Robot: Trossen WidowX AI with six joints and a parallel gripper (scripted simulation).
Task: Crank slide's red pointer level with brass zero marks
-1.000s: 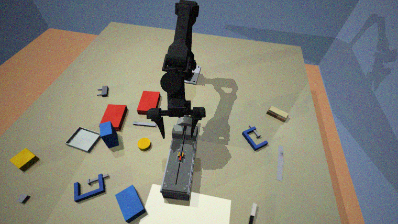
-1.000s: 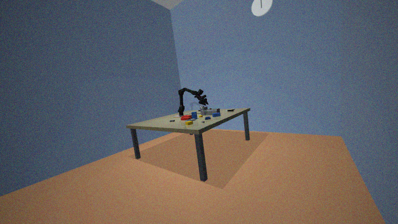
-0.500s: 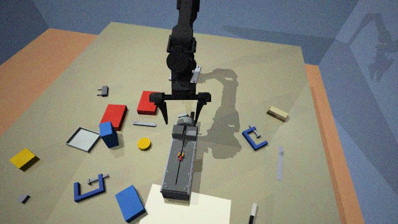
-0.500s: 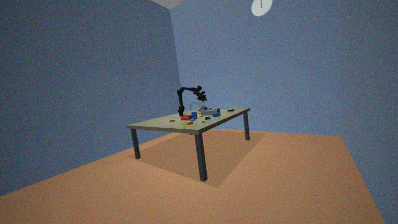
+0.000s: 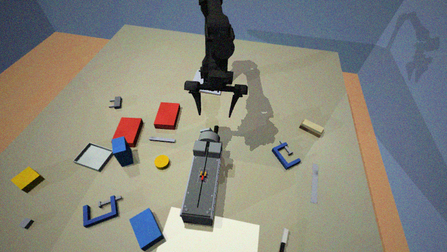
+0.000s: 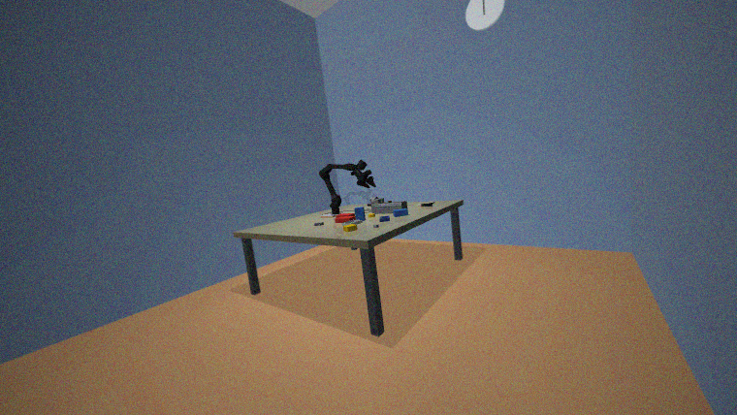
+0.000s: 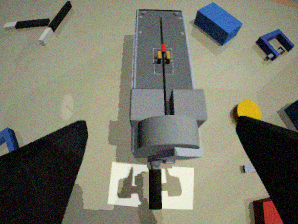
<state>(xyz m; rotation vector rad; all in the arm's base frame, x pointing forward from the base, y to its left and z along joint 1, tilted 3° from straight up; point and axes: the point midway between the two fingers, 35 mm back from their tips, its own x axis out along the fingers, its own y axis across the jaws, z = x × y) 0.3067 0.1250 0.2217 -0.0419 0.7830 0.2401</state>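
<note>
My gripper tip is 4 cm past the dark crank handle, 1 cm to the left of it and 14 cm above it. Also, from my gripper tip: tan block: 22 cm behind, 34 cm to the left, 18 cm below; then red pointer: 15 cm ahead, 1 cm to the left, 12 cm below; then grey strip: 1 cm ahead, 37 cm to the left, 20 cm below.
</note>
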